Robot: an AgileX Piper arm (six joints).
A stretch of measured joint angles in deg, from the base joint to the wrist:
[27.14, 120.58, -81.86, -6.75, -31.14, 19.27]
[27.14, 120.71, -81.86, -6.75, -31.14, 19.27]
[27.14, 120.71, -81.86, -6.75, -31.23, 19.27]
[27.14, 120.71, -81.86, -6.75, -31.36, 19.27]
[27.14, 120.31, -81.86, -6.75, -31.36, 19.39]
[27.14, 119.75, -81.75, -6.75, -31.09, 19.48]
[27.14, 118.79, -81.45, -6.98, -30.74, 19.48]
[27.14, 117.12, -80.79, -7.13, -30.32, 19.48]
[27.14, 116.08, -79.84, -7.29, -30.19, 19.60]
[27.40, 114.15, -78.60, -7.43, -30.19, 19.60]
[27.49, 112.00, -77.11, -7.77, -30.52, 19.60]
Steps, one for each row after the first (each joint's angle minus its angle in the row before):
[0.00, 0.13, 0.00, 0.00, 0.00, 0.00]
[0.00, 0.00, 0.00, 0.00, -0.09, 0.00]
[0.00, 0.00, 0.00, 0.00, -0.13, 0.00]
[0.00, -0.40, 0.00, 0.00, 0.00, 0.12]
[0.00, -0.56, 0.11, 0.00, 0.27, 0.09]
[0.00, -0.96, 0.30, -0.23, 0.35, 0.00]
[0.00, -1.67, 0.66, -0.15, 0.42, 0.00]
[0.00, -1.04, 0.95, -0.16, 0.13, 0.12]
[0.26, -1.93, 1.24, -0.14, 0.00, 0.00]
[0.09, -2.15, 1.49, -0.34, -0.33, 0.00]

